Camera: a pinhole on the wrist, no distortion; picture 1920 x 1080 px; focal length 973.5 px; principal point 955.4 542.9 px. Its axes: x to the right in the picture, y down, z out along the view. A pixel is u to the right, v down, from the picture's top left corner.
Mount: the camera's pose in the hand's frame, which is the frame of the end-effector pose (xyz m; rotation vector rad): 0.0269 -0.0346 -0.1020 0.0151 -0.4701 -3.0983
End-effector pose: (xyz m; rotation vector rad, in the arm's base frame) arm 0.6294 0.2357 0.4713 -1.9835 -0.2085 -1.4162
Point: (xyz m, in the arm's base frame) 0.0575 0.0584 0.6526
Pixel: behind the camera
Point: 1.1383 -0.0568 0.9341
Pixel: outside the picture
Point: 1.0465 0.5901 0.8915
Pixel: outside the picture
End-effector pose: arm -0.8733 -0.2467 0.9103 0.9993 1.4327 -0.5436
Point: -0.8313 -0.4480 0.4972
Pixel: outside the picture
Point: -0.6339 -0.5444 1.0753
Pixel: 1422.9 586.3
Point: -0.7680 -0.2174 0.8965
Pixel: 906.7 53.5
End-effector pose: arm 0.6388 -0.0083 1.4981 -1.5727 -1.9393 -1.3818
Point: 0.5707 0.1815 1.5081
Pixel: 389.8 999.6
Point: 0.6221 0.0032 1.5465
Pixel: 721.2 362.0
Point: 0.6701 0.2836 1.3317
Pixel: 906.9 935.5
